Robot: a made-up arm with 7 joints.
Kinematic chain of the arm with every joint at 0, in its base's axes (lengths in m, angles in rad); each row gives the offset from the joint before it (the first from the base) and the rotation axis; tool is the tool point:
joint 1: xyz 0 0 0.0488 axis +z
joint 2: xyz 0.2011 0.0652 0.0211 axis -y
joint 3: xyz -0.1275 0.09 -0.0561 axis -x
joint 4: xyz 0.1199 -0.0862 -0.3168 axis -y
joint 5: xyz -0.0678 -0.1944 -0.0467 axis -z
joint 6: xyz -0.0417 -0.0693 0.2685 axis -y
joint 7: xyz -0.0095 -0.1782 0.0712 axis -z
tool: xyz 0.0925 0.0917 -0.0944
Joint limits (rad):
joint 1: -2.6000..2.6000
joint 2: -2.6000..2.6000
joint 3: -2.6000..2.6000
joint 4: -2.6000..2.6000
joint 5: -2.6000..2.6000
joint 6: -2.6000..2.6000
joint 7: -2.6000..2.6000
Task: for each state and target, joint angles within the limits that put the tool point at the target. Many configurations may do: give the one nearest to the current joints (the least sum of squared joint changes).
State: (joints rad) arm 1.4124 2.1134 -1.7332 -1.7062 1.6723 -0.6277 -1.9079
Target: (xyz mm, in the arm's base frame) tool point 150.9 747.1 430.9
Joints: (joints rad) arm 0.8203 1.3820 -1.3471 -2.3188 1.1049 -1.0055 -2.0246
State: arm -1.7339 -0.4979 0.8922 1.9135 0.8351 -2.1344 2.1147
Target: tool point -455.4 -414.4 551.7
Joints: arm -1.2966 -0.5238 1.4802 1.7120 0.5059 -2.1145 2.1079
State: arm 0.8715 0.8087 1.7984 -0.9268 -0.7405 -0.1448 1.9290
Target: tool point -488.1 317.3 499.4
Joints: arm 0.9209 0.8592 2.5815 -0.8062 -0.3765 -0.1646 2.1112
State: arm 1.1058 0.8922 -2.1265 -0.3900 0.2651 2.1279 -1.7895
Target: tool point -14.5 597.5 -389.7
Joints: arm 0.8968 0.6338 -1.6889 -0.2986 0.3703 2.1249 -2.0362
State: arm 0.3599 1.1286 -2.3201 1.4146 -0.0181 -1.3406 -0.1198
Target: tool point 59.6 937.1 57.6
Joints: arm 0.5641 1.7835 -1.8786 1.8090 0.1353 -1.5082 0.2590
